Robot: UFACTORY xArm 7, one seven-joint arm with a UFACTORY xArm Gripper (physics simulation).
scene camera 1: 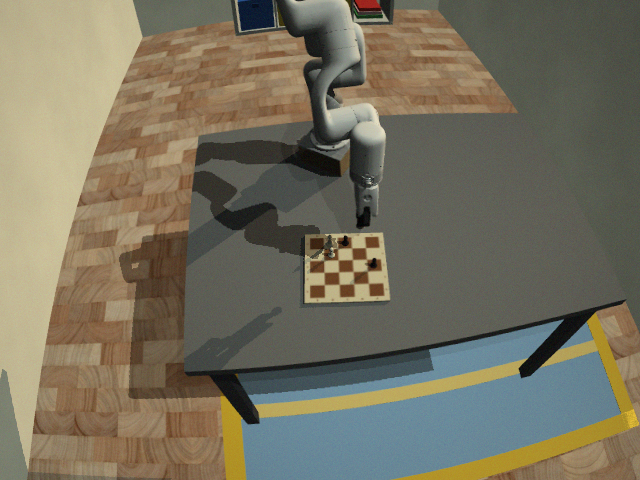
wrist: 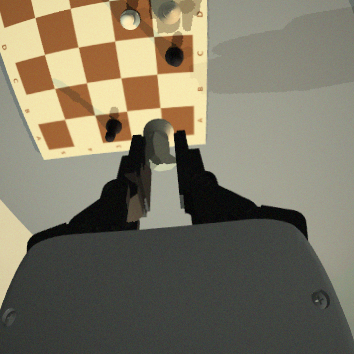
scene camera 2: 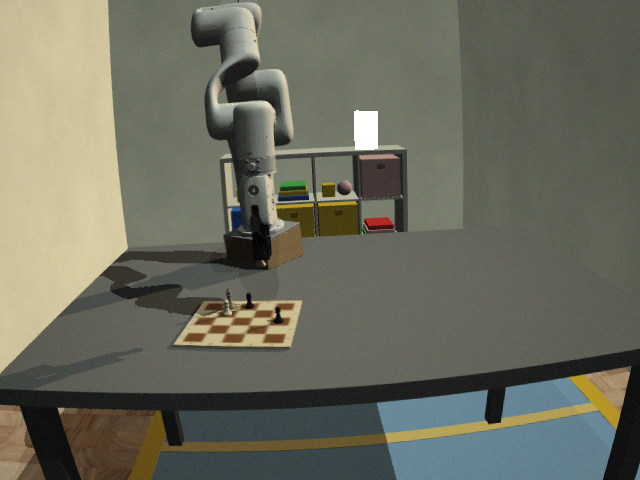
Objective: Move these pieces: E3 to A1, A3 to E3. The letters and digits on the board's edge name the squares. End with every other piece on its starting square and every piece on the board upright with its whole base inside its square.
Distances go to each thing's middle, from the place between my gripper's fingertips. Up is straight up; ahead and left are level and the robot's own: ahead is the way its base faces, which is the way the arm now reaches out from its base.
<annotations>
The chessboard point(scene camera 1: 348, 277) is 120 mm below my hand, 50 mm to the right of it and 50 mm ahead of it.
</annotations>
